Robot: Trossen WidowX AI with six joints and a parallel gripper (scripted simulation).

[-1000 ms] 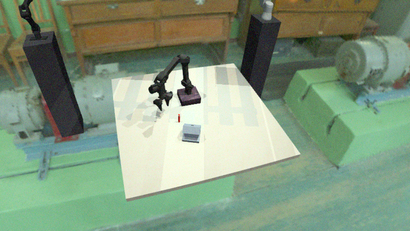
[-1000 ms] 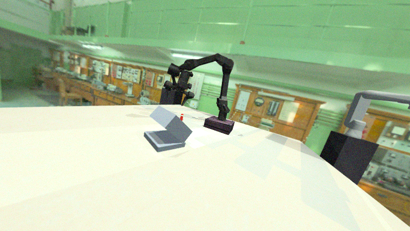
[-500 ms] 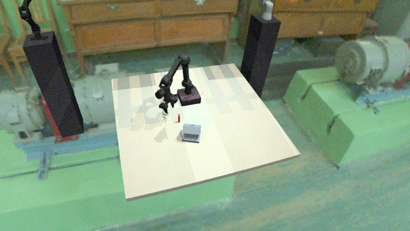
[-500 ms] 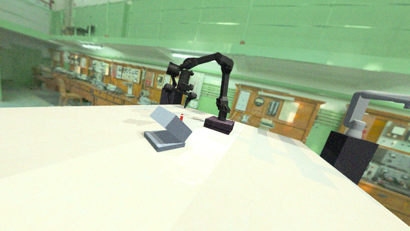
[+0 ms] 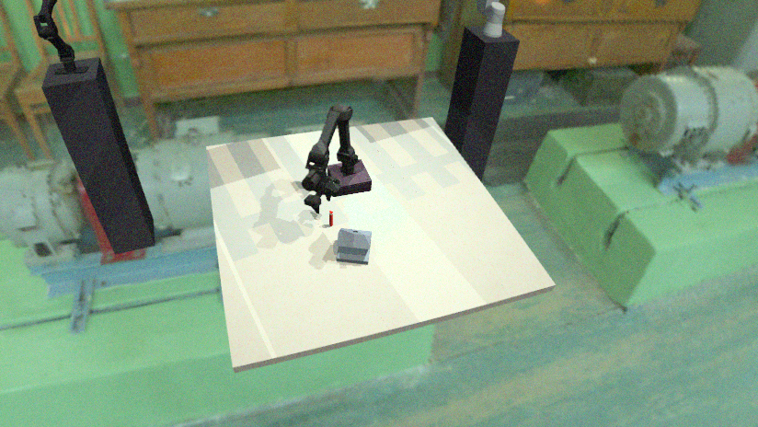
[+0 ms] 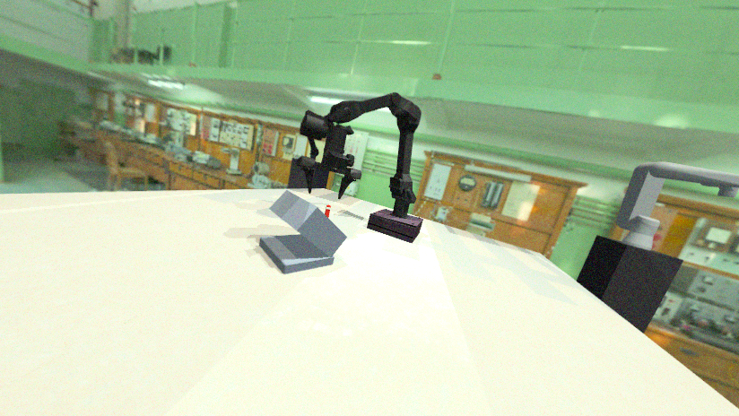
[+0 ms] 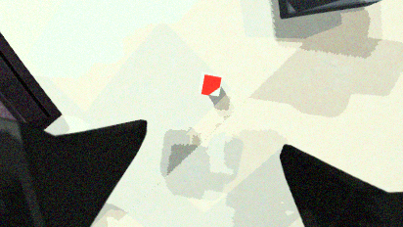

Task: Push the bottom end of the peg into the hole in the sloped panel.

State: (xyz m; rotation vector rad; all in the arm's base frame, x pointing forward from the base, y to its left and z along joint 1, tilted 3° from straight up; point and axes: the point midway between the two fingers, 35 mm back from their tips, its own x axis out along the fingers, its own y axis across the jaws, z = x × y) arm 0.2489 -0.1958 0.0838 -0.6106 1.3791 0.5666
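My gripper tip is 40 mm above the red peg, 30 mm to the right of it and 20 mm short of it. Round my gripper tip: grey sloped panel (190 mm ahead, 80 mm to the left, 30 mm below).
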